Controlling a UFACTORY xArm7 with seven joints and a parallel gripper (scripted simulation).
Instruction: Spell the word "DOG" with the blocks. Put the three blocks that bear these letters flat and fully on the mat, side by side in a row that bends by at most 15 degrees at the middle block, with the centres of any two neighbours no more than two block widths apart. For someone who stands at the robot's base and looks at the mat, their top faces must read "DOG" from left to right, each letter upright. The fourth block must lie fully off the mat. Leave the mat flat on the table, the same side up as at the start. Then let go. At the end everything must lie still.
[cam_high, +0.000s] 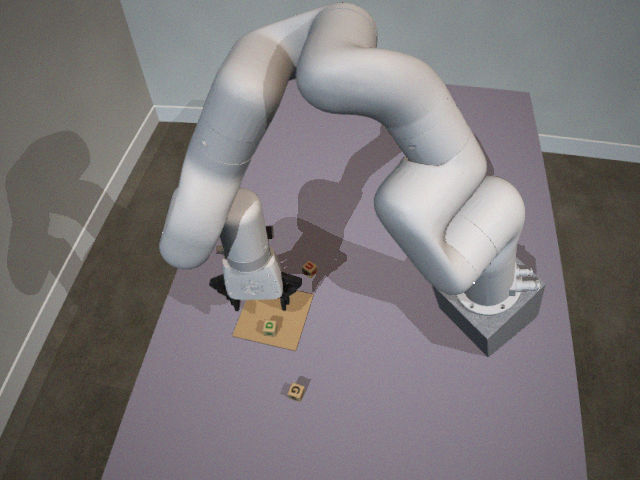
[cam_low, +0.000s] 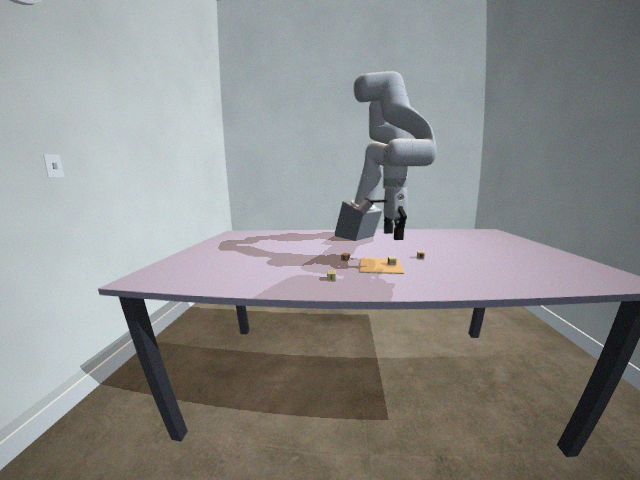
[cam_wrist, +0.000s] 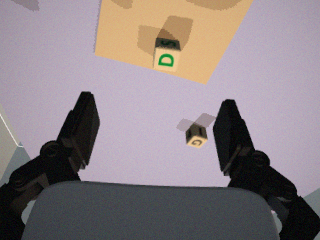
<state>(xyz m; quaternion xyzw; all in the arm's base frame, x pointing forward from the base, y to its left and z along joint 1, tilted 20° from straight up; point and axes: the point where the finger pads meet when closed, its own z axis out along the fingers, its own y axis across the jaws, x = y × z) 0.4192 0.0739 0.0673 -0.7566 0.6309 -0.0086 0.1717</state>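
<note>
The O block lies 20 cm to the right of my hand, 13 cm ahead of it and 10 cm below it. Round my hand: G block: 13 cm to the left, 10 cm below, 9 cm behind; then mat: 11 cm below, 4 cm to the right; then D block: 10 cm below, 1 cm behind.
</note>
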